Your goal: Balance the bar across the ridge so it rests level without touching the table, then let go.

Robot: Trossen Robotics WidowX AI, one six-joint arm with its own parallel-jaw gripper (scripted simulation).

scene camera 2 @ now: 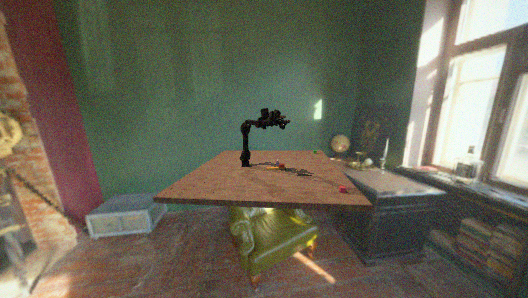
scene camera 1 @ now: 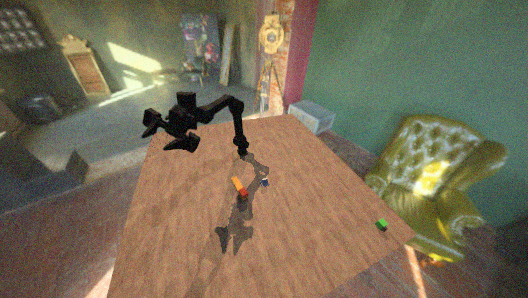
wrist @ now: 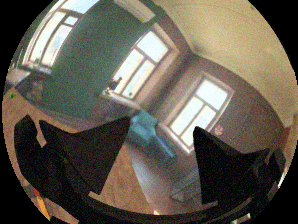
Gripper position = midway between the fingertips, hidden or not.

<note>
The gripper [scene camera 1: 153,143] is open and holds nothing.
The gripper shows as well in the wrist view [wrist: 162,126].
</note>
